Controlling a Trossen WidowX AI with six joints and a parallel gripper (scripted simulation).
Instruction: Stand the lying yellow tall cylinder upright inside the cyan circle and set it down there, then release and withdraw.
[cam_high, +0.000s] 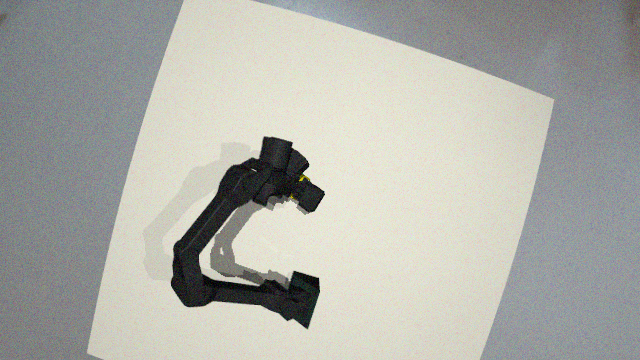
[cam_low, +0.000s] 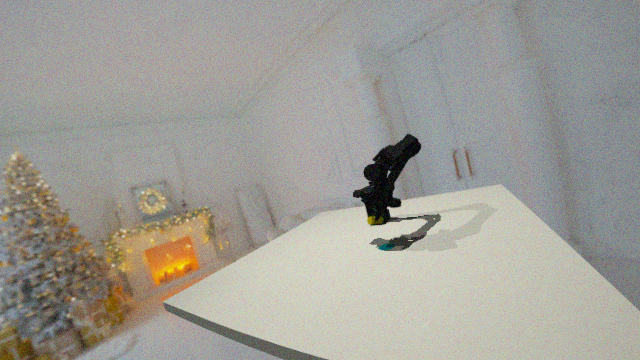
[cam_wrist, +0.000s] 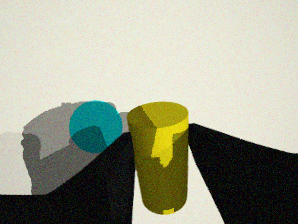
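My gripper tip is now 30 mm to the right of the cyan circle and 110 mm above it. The rest, counted from my gripper tip: yellow tall cylinder 20 mm behind, 10 mm below.
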